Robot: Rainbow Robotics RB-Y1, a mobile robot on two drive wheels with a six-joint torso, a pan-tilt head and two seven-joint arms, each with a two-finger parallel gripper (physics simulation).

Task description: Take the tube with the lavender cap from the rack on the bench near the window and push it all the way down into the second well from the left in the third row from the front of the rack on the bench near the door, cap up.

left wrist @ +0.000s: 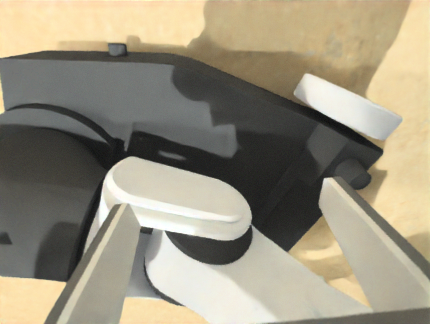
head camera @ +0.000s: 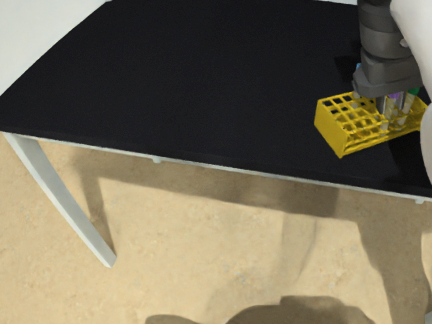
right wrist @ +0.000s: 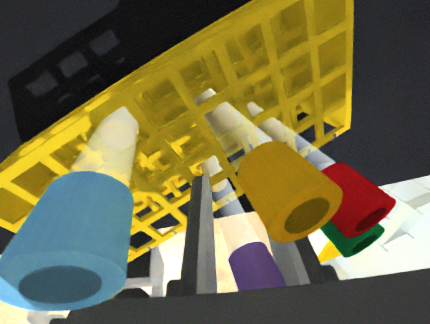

The pictures show: my left gripper, my right gripper and a yellow tube rack.
My right gripper is seen too in the right wrist view.
